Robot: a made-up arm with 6 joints.
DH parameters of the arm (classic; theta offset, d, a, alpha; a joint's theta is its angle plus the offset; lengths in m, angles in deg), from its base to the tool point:
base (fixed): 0 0.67 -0.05 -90
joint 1: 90 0.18 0.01 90
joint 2: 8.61 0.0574 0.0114 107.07
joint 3: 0 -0.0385 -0.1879 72.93
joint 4: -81.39 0.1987 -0.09 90
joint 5: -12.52 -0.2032 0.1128 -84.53
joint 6: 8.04 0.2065 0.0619 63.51
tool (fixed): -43.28 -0.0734 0 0
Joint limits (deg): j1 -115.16..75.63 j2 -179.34..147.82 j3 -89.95..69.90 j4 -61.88..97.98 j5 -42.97..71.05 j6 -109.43..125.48
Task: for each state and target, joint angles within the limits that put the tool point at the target. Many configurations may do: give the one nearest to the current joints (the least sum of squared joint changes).
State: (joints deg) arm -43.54 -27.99 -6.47 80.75 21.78 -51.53
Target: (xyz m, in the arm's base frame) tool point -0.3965 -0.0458 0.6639
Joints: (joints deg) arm -40.39 -3.05 -21.22 91.10 24.30 -41.32
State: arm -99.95 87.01 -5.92 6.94 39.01 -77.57
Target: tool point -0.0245 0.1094 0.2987
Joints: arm -90.20 85.33 -6.03 4.32 43.83 -75.74
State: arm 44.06 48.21 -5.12 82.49 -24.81 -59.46
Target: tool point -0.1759 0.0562 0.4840
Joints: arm 16.52 72.34 -16.84 97.98 -36.50 -40.28
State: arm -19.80 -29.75 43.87 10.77 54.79 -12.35
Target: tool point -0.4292 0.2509 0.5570
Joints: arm 11.55 -9.61 16.41 -22.40 41.53 -23.23
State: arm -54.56 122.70 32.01 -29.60 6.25 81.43
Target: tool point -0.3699 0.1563 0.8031
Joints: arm -32.71 141.51 35.70 -38.74 -10.23 75.14
